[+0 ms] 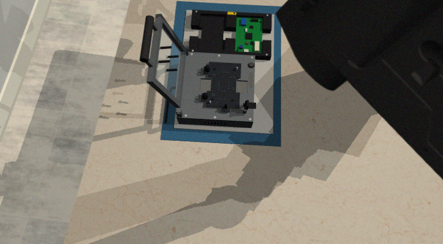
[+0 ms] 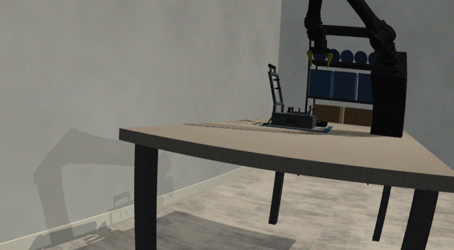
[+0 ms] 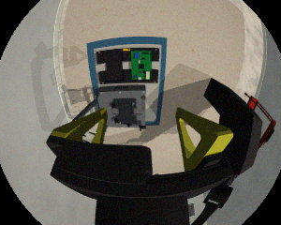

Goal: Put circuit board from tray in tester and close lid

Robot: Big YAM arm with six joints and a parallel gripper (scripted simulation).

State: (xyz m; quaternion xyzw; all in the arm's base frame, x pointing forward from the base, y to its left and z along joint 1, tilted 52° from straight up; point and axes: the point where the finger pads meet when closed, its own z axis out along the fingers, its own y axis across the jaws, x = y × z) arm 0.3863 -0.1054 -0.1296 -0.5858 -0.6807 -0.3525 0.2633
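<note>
My hand is 290 mm above the green circuit board. Round my hand: see-through lid (200 mm to the left, 150 mm ahead, 120 mm below).
</note>
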